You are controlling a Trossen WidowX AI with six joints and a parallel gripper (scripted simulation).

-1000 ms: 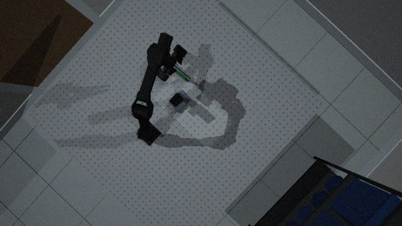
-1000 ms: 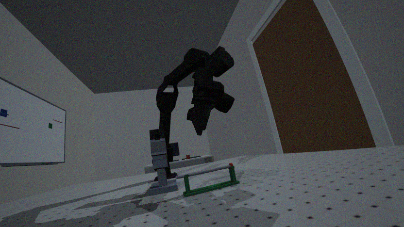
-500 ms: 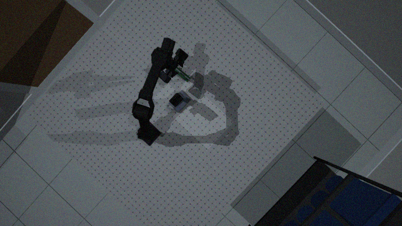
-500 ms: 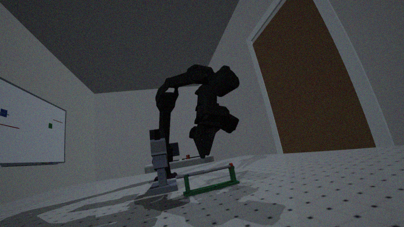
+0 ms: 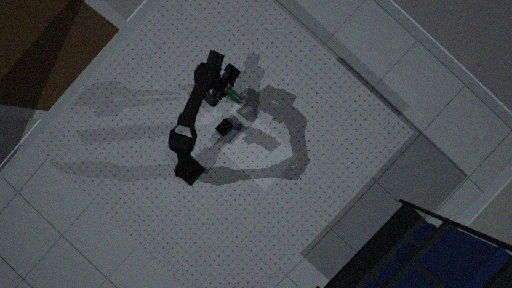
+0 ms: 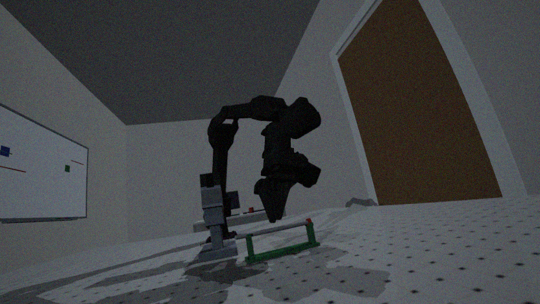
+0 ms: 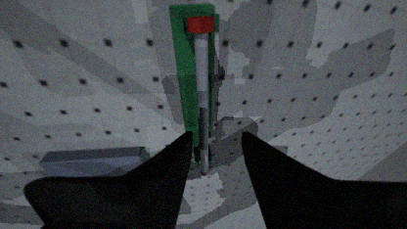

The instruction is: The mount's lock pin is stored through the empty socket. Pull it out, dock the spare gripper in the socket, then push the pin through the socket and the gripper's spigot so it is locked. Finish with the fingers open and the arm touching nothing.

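Right now my gripper tip is 40 mm above the green rack, 10 mm to the right of it and 10 mm past it. The rest, counted from my gripper tip: spare gripper 120 mm to the right, 120 mm behind, 70 mm above; then grey mount 120 mm behind, 110 mm to the right, 10 mm below.
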